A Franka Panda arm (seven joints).
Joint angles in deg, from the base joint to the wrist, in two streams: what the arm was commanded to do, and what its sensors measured. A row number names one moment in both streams.
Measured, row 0:
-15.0 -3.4 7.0 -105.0 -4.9 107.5 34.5
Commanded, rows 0 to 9:
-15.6 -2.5 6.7 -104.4 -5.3 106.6 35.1
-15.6 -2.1 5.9 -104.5 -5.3 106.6 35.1
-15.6 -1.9 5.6 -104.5 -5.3 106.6 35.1
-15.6 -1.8 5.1 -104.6 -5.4 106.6 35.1
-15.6 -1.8 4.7 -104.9 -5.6 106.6 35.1
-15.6 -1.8 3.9 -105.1 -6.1 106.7 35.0
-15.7 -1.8 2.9 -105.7 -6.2 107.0 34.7
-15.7 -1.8 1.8 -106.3 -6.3 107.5 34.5
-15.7 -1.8 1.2 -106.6 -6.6 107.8 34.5
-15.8 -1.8 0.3 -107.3 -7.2 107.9 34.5
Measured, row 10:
-15.6 -1.4 2.6 -105.6 -5.3 107.5 34.5
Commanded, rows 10 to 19:
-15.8 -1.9 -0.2 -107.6 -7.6 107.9 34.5
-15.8 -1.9 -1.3 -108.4 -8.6 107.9 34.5
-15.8 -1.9 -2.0 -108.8 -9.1 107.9 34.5
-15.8 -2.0 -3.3 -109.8 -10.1 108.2 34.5
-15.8 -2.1 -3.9 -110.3 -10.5 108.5 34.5
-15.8 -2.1 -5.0 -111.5 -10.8 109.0 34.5
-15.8 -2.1 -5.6 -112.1 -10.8 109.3 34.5
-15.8 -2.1 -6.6 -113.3 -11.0 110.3 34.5
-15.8 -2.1 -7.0 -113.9 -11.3 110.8 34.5
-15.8 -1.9 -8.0 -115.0 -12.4 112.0 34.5
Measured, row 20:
-16.0 -1.3 -5.9 -111.1 -9.9 108.5 34.4
